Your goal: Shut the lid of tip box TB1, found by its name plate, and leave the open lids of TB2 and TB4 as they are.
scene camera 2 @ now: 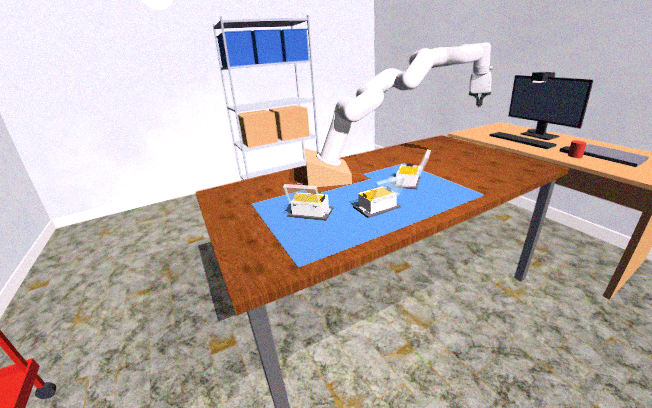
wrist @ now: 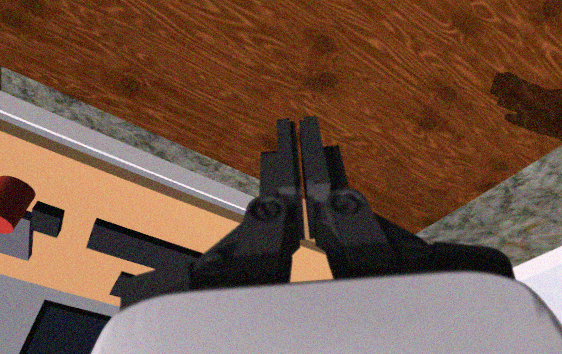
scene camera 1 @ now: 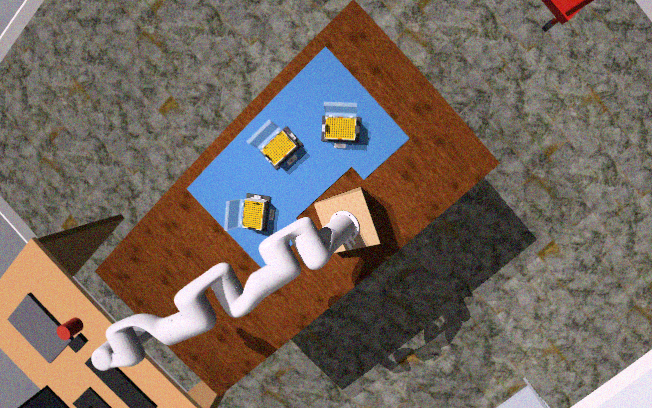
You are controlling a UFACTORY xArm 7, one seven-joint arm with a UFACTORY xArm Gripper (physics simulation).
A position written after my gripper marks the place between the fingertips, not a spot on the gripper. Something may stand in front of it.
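Note:
My gripper [wrist: 298,146] is visible. A blue mat [scene camera 1: 240,168] [scene camera 2: 305,240] is visible as well.

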